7 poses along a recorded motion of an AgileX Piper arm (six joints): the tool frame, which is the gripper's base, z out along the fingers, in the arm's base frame.
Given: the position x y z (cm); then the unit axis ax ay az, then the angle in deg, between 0 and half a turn.
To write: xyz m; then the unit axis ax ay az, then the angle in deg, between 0 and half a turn. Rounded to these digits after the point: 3 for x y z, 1 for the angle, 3 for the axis.
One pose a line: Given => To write
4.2, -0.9, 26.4, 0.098, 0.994, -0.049, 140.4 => 0.042, -0.009, 0.264, 0.098, 0.994, -0.049, 140.4
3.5, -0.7, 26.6, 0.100, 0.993, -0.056, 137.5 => 0.035, -0.007, 0.266, 0.100, 0.993, -0.056, 137.5
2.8, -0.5, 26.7, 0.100, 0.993, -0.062, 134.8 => 0.028, -0.005, 0.267, 0.100, 0.993, -0.062, 134.8
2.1, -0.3, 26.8, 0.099, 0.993, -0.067, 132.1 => 0.021, -0.003, 0.268, 0.099, 0.993, -0.067, 132.1
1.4, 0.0, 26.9, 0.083, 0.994, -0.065, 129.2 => 0.014, 0.000, 0.269, 0.083, 0.994, -0.065, 129.2
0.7, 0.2, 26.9, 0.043, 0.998, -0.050, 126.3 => 0.007, 0.002, 0.269, 0.043, 0.998, -0.050, 126.3
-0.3, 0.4, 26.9, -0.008, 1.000, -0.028, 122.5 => -0.003, 0.004, 0.269, -0.008, 1.000, -0.028, 122.5
